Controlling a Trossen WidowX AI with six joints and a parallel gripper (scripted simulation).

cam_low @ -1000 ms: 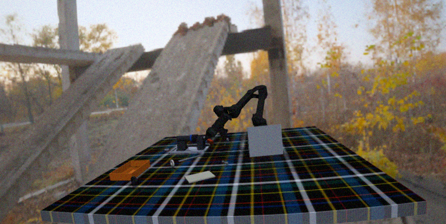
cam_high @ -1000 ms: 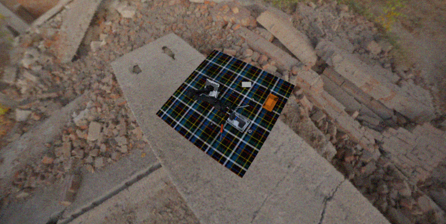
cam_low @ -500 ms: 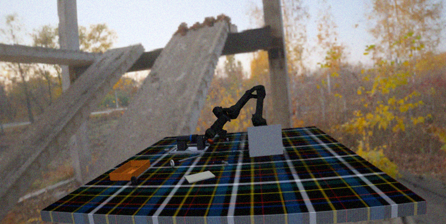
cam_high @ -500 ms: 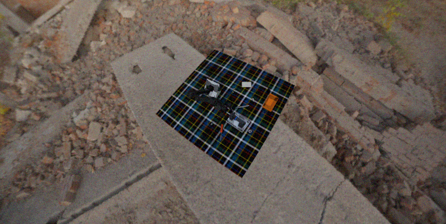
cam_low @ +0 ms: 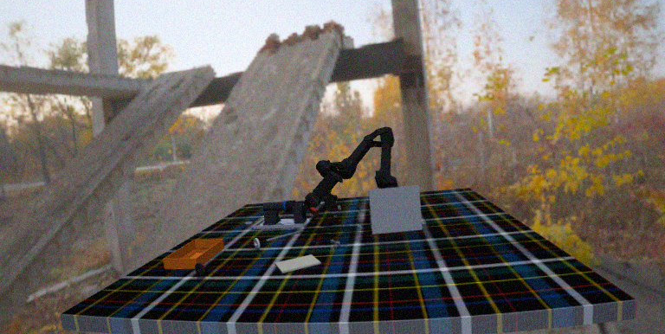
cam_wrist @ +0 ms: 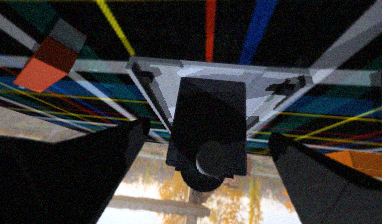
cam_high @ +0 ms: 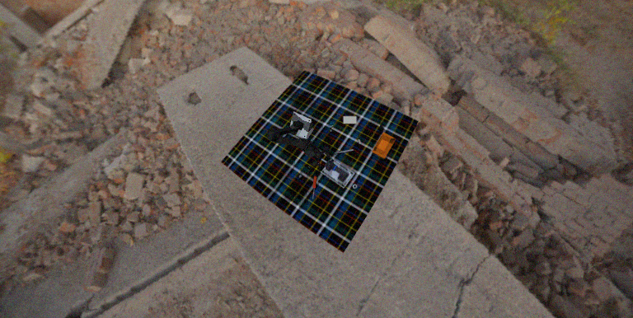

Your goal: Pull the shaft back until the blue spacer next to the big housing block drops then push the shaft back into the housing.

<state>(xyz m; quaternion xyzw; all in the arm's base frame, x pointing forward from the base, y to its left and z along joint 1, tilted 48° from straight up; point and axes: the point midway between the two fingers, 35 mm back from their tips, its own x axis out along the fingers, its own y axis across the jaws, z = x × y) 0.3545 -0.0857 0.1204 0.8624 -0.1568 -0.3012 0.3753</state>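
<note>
The shaft lies 6 cm ahead of my gripper tip and 2 cm above it. Round my gripper tip: orange tray: 30 cm ahead, 41 cm to the left, 5 cm below; pale flat pad: 8 cm behind, 48 cm to the left, 5 cm below; blue spacer: 9 cm ahead, 2 cm above.
</note>
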